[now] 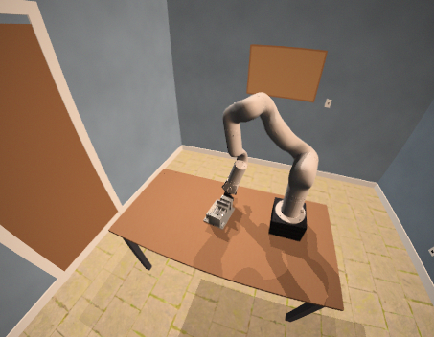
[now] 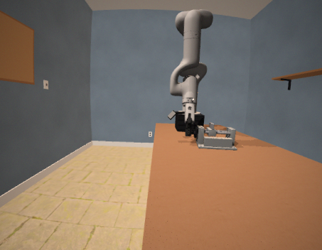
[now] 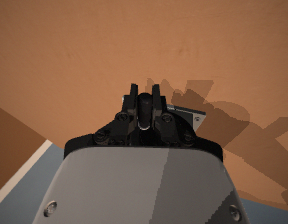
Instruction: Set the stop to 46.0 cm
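My hand is 1 cm to the right of the dark round handwheel handle. Also, from my hand: black handwheel (2 cm to the left).
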